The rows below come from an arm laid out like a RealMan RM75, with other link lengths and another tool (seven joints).
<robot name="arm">
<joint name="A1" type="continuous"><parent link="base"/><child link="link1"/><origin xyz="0 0 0.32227" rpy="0 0 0"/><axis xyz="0 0 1"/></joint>
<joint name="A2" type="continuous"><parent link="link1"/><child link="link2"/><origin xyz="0 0 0" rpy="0 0 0"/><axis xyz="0 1 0"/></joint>
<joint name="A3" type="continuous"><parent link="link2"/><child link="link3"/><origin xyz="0 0 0.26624" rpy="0 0 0"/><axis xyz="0 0 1"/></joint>
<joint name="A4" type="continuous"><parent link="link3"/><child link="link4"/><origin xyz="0 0 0" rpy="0 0 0"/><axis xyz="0 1 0"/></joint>
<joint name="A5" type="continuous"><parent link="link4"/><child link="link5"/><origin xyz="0 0 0.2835" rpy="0 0 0"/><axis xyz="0 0 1"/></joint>
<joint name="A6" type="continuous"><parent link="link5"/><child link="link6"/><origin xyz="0 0 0" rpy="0 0 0"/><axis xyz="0 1 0"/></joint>
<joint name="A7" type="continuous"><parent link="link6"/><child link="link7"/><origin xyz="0 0 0.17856" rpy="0 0 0"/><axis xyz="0 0 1"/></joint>
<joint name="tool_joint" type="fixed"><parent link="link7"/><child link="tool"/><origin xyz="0.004 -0.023 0.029" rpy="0 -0.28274 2.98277"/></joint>
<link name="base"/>
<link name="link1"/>
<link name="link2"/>
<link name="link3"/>
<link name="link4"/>
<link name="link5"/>
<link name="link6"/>
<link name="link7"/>
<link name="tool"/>
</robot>
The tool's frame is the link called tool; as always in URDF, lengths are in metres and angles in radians. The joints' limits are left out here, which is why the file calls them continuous.
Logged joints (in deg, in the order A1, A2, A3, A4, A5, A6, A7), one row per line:
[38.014, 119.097, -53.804, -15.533, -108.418, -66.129, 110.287]
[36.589, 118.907, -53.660, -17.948, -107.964, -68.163, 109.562]
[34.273, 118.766, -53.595, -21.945, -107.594, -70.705, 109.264]
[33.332, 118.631, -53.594, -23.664, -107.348, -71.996, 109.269]
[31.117, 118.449, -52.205, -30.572, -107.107, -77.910, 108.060]
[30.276, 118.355, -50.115, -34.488, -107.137, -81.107, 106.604]
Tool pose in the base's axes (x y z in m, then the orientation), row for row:
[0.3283, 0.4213, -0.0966, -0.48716, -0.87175, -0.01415, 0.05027]
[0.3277, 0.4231, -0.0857, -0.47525, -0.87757, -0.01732, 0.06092]
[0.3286, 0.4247, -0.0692, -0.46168, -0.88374, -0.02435, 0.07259]
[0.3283, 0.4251, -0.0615, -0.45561, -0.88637, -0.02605, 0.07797]
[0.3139, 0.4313, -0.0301, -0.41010, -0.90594, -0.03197, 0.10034]
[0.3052, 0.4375, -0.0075, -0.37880, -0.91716, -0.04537, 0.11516]
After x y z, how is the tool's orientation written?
As a quaternion, x y z w.
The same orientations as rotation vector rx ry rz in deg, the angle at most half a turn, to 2 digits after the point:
[-84.99, -152.08, -2.47]
[-82.38, -152.11, -3.00]
[-79.47, -152.12, -4.19]
[-78.17, -152.08, -4.47]
[-69.45, -153.41, -5.41]
[-63.60, -153.98, -7.62]

